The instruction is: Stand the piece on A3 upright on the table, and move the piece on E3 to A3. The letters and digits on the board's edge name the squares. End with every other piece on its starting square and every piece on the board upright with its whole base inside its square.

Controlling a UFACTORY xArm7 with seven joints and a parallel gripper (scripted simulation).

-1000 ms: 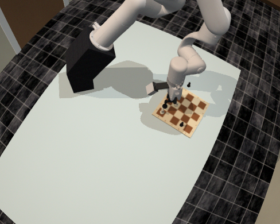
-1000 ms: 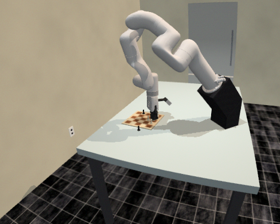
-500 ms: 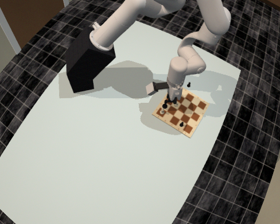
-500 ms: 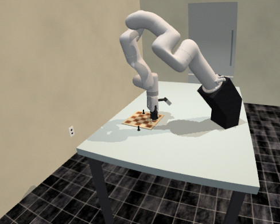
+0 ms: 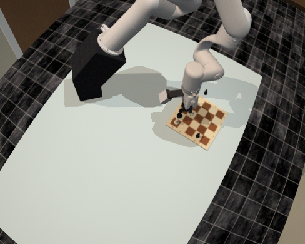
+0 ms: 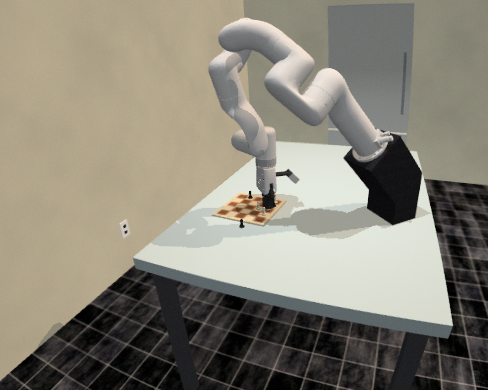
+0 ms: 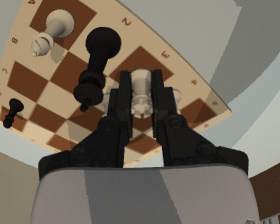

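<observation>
Right now the white piece is 10 mm below my hand. Also, from my hand: chessboard: 70 mm ahead, 40 mm below, 20 mm to the left; then tall black piece: 40 mm to the right, 10 mm ahead.
</observation>
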